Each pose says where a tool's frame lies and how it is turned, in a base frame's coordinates. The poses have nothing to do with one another.
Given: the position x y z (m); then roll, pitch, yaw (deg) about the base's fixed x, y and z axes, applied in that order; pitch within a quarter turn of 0, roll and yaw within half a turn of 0.
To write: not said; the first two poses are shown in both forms.
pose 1, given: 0.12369 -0.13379 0.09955 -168.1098 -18.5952 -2.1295
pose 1, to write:
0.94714 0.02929 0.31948 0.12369
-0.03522 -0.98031 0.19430 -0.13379
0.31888 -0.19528 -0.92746 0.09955
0 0 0 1

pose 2, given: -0.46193 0.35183 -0.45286 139.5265 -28.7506 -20.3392
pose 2, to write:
0.82206 -0.55715 0.11747 -0.46193
-0.30473 -0.60476 -0.73580 0.35183
0.48100 0.56908 -0.66693 -0.45286
0 0 0 1

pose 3, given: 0.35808 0.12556 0.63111 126.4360 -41.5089 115.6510
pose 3, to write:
-0.32417 0.76620 0.55484 0.35808
0.67505 -0.22354 0.70309 0.12556
0.66274 0.60247 -0.44476 0.63111
0 0 0 1

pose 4, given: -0.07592 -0.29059 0.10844 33.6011 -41.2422 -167.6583
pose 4, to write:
-0.73455 0.53443 0.41812 -0.07592
-0.16072 -0.73568 0.65798 -0.29059
0.65924 0.41612 0.62629 0.10844
0 0 0 1

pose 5, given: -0.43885 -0.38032 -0.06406 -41.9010 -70.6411 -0.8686
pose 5, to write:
0.33145 0.64130 -0.69201 -0.43885
-0.00503 0.73466 0.67841 -0.38032
0.94346 -0.22138 0.24672 -0.06406
0 0 0 1

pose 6, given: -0.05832 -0.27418 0.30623 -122.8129 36.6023 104.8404
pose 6, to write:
-0.20562 0.65217 -0.72965 -0.05832
0.77601 -0.34561 -0.52759 -0.27418
-0.59626 -0.67470 -0.43503 0.30623
0 0 0 1

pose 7, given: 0.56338 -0.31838 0.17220 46.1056 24.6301 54.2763
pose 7, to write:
0.53075 -0.38752 0.75374 0.56338
0.73798 0.64864 -0.18617 -0.31838
-0.41676 0.65506 0.63025 0.17220
0 0 0 1

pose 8, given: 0.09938 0.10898 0.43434 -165.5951 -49.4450 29.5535
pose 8, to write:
0.56559 0.64215 0.51745 0.09938
0.32069 -0.74932 0.57938 0.10898
0.75978 -0.16175 -0.62974 0.43434
0 0 0 1

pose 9, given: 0.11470 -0.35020 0.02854 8.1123 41.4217 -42.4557
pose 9, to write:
0.55325 0.73715 0.38799 0.11470
-0.50617 0.66740 -0.54624 -0.35020
-0.66160 0.10582 0.74236 0.02854
0 0 0 1

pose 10, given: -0.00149 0.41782 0.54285 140.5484 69.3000 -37.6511
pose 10, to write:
0.27986 -0.00106 -0.96004 -0.00149
-0.21592 -0.97445 -0.06187 0.41782
-0.93544 0.22461 -0.27294 0.54285
0 0 0 1

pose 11, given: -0.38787 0.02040 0.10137 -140.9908 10.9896 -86.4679
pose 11, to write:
0.06048 -0.78296 0.61912 -0.38787
-0.97980 0.07189 0.18663 0.02040
-0.19063 -0.61790 -0.76280 0.10137
0 0 0 1

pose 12, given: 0.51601 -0.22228 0.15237 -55.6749 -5.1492 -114.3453
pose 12, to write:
-0.41057 0.48319 0.77328 0.51601
-0.90740 -0.29998 -0.29434 -0.22228
0.08975 -0.82252 0.56161 0.15237
0 0 0 1

